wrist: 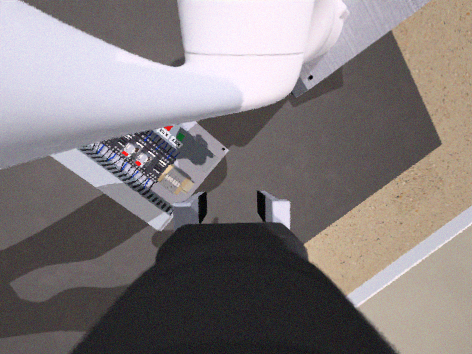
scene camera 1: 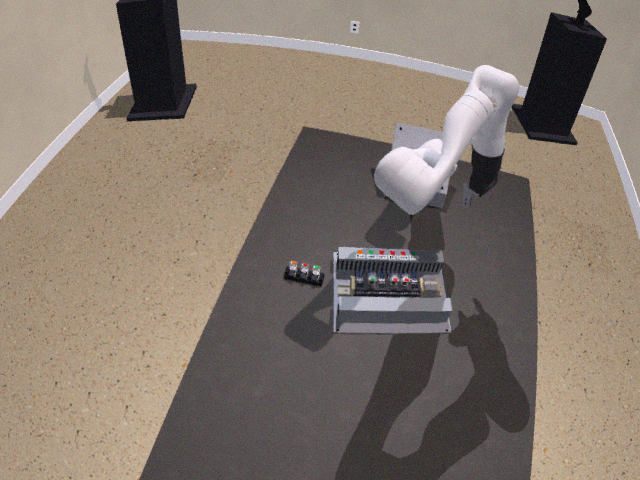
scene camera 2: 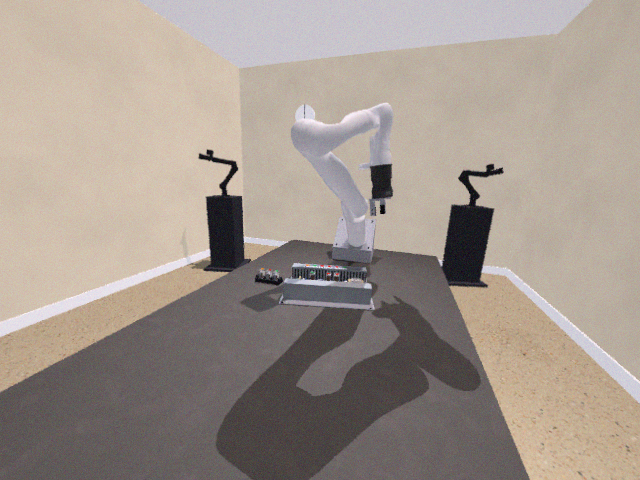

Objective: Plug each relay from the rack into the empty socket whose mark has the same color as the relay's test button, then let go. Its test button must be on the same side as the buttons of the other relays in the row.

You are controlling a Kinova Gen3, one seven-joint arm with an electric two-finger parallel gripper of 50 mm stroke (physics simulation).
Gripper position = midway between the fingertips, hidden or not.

Observation:
I see my gripper (scene camera 1: 472, 200) and a socket panel (scene camera 1: 338, 277).
My gripper also shows in the wrist view (wrist: 232, 202) and in scene camera 2 (scene camera 2: 378, 214). The socket panel shows as well in the wrist view (wrist: 197, 176).

